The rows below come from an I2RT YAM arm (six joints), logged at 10 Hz.
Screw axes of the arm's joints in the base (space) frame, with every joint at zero. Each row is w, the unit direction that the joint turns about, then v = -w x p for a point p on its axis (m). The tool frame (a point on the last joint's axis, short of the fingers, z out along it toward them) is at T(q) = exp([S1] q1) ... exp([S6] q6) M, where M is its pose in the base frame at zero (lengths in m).
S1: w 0 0 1 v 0.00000 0.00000 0.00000
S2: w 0 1 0 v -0.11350 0.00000 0.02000
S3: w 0 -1 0 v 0.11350 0.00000 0.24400
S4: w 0 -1 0 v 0.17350 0.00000 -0.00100
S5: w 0 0 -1 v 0.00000 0.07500 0.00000
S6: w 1 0 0 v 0.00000 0.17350 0.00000
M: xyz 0.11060 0.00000 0.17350 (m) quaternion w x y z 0.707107 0 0.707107 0
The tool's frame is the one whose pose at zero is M.
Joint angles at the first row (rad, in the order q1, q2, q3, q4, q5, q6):
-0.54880, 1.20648, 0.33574, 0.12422, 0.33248, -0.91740
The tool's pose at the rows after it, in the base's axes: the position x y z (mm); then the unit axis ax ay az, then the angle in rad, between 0 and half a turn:
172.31, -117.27, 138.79, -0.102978, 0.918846, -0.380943, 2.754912
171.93, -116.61, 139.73, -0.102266, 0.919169, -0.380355, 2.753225
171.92, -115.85, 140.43, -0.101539, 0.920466, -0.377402, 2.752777
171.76, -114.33, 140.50, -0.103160, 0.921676, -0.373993, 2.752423
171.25, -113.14, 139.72, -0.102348, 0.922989, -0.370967, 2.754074
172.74, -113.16, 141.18, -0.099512, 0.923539, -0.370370, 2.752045
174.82, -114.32, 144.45, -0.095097, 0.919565, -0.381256, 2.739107
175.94, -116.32, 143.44, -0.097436, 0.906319, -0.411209, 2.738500
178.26, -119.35, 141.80, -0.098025, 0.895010, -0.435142, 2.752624
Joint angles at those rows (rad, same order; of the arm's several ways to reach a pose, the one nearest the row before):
-0.54173, 1.20207, 0.33823, 0.11033, 0.33289, -0.91018
-0.53995, 1.19447, 0.33893, 0.10157, 0.33287, -0.90669
-0.53707, 1.18973, 0.34199, 0.08821, 0.33136, -0.90018
-0.53145, 1.18452, 0.34207, 0.07651, 0.32941, -0.89564
-0.52763, 1.18233, 0.33989, 0.06918, 0.32983, -0.88852
-0.52360, 1.18418, 0.34822, 0.06143, 0.33280, -0.87931
-0.52164, 1.18279, 0.35316, 0.08069, 0.34390, -0.87879
-0.52134, 1.19652, 0.33350, 0.16693, 0.38109, -0.91542
-0.52234, 1.22608, 0.32531, 0.23967, 0.41951, -0.94799

